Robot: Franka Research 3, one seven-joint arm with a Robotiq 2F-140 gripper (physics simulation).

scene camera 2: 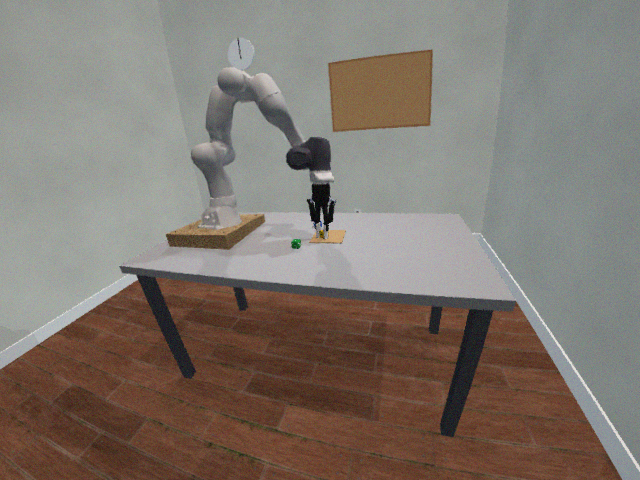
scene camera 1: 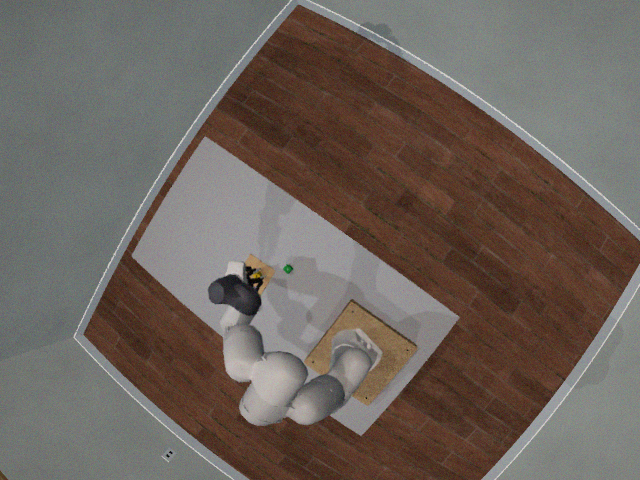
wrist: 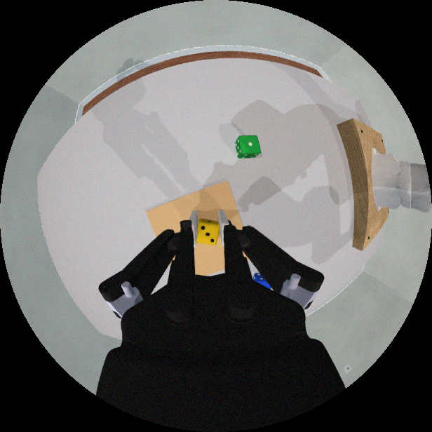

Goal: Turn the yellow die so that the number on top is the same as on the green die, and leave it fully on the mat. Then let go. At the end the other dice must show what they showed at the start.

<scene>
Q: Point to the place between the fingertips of the gripper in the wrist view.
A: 207, 218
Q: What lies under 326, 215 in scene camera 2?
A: The gripper.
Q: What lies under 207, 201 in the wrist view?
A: A tan mat.
</scene>
